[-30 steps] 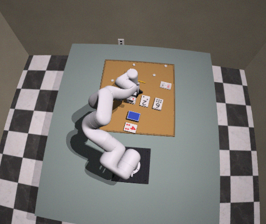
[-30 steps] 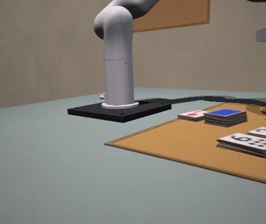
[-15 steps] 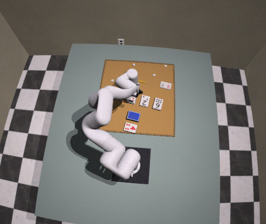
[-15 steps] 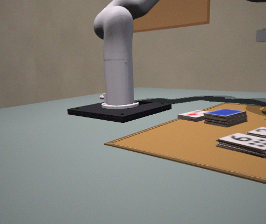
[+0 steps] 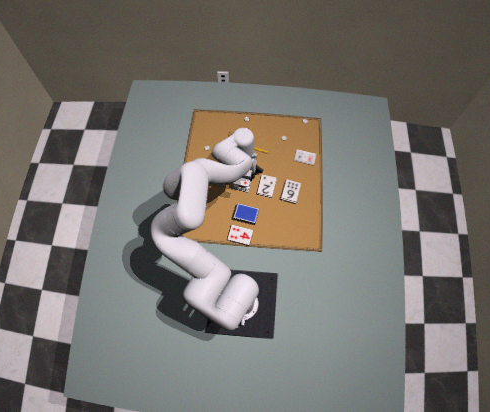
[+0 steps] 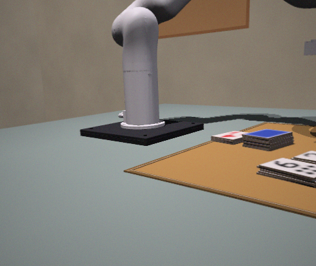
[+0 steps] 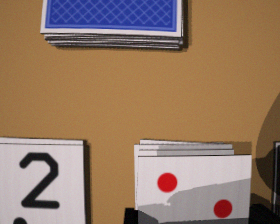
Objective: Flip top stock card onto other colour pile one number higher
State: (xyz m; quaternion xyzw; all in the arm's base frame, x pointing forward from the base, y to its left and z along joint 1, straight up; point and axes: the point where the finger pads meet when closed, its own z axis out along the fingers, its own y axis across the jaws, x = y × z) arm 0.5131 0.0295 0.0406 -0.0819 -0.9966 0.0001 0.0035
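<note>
Now: the brown mat 70 mm below my hand, 40 mm to the right of it and 40 mm ahead of it. From my hand the other things lie so: yellow pencil 160 mm ahead, 50 mm below, 10 mm to the right; red 2 card 10 mm below; black 4 card 100 mm to the left, 40 mm below, 20 mm ahead.
</note>
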